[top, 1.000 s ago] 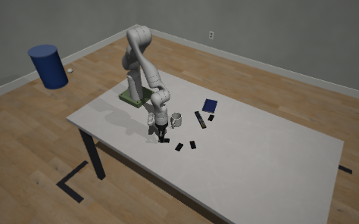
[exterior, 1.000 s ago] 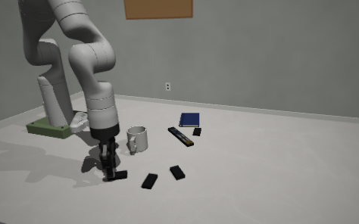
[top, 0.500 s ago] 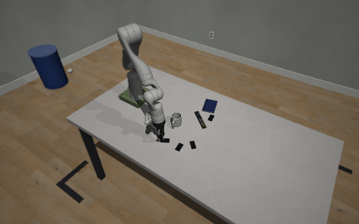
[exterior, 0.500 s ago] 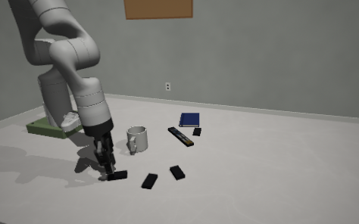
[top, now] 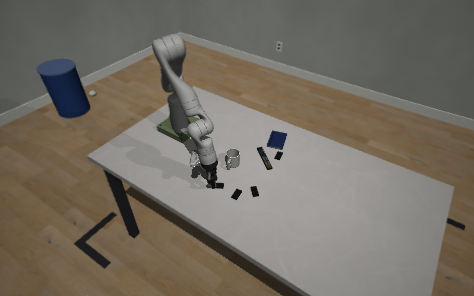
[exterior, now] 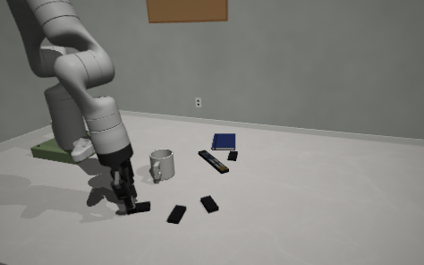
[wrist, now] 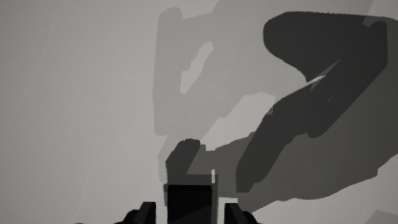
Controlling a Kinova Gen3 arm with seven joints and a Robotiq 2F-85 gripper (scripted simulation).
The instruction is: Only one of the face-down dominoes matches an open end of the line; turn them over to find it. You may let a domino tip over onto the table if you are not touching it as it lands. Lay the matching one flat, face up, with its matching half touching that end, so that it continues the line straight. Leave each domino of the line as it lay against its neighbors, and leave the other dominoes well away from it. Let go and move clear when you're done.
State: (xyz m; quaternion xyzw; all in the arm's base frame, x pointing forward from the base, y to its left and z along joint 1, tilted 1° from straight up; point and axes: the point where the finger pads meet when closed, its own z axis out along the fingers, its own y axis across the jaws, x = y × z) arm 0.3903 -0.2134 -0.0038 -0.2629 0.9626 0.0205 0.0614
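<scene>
My hand is 30 mm above the domino, 10 mm to the right of it and 10 mm short of it. From my hand the other things lie so: blue book (460 mm to the left, 90 mm ahead, 30 mm below); then white mug (170 mm to the left, 10 mm below, 10 mm behind).
</scene>
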